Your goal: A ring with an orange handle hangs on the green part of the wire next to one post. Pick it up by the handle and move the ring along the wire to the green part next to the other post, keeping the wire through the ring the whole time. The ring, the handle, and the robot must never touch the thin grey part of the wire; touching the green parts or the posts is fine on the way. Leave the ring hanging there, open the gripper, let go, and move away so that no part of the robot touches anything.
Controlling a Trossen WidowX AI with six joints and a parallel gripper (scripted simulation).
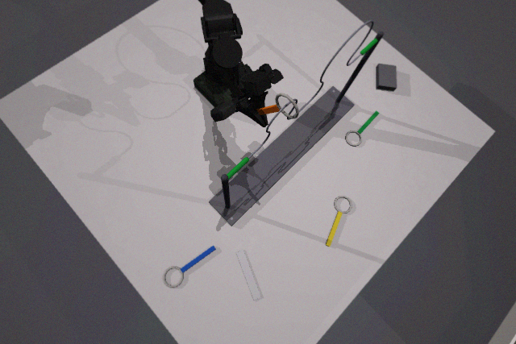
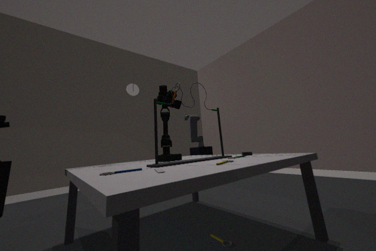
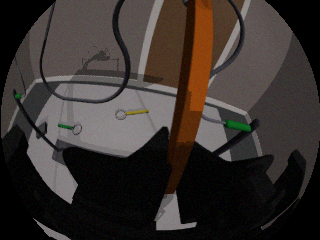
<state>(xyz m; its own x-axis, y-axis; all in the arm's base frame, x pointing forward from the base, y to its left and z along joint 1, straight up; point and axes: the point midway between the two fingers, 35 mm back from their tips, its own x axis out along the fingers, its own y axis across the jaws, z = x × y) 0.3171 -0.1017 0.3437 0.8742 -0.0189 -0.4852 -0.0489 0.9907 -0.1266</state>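
Right now the orange-handled ring is 10 mm ahead of my gripper tip, 10 mm to the left of it and 90 mm above it. From my gripper tip the other things lie so: blue-handled ring (110 mm ahead, 370 mm to the right, 370 mm below); pale flat strip (250 mm ahead, 230 mm to the right, 370 mm below); yellow-handled ring (300 mm ahead, 110 mm to the left, 370 mm below).
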